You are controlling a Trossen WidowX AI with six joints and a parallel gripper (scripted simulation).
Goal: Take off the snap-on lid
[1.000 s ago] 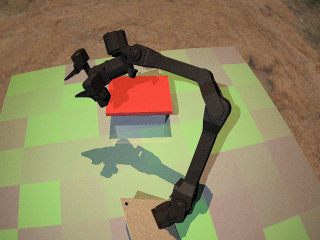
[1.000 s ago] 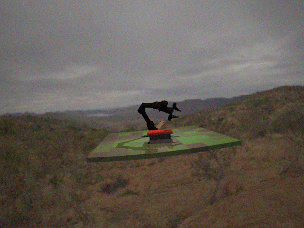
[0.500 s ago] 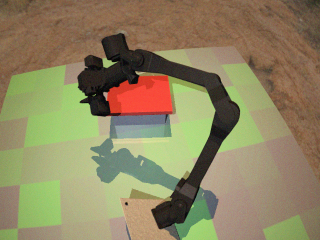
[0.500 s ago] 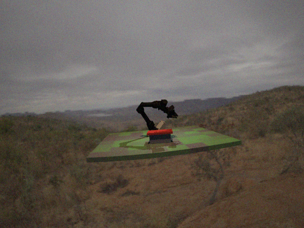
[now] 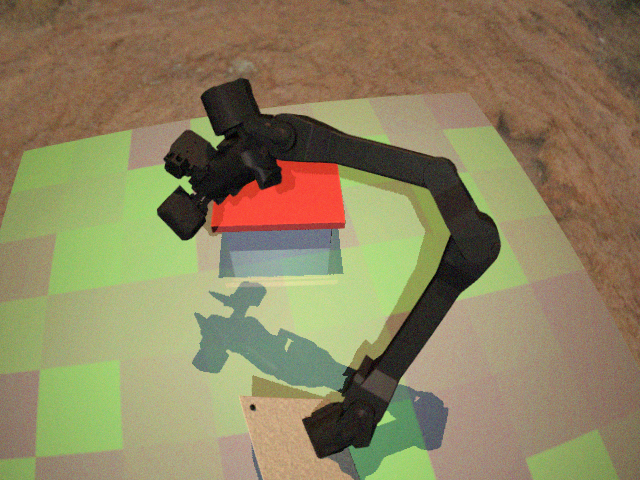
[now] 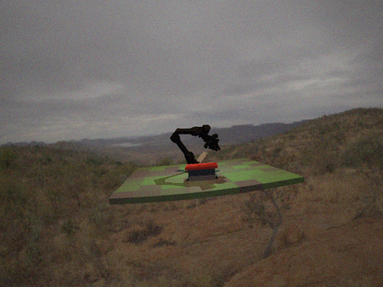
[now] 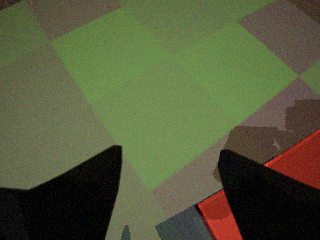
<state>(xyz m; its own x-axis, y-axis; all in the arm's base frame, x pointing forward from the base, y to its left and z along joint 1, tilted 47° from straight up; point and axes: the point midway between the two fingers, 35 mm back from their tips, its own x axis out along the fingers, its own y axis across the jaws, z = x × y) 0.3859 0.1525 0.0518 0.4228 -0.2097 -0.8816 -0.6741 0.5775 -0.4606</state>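
Now: the red lid 6 cm ahead of my gripper tip, 18 cm to the right of it and 10 cm below it. The rest, counted from my gripper tip: storage box: 6 cm ahead, 18 cm to the right, 15 cm below.
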